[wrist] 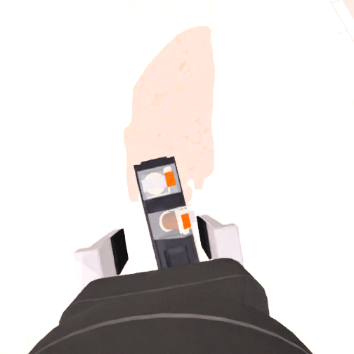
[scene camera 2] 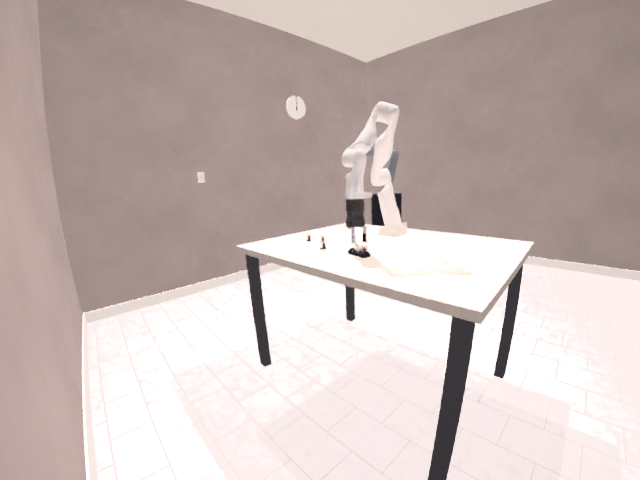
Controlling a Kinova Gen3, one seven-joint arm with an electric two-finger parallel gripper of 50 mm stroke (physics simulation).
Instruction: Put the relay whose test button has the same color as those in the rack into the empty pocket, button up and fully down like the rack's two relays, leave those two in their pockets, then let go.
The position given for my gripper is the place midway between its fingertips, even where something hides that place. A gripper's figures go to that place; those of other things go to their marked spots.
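Scene:
I find my gripper (wrist: 162, 237) 0.19 m from the lens. There is also a black rack (wrist: 170, 252), and the rack is 0.24 m from the lens.

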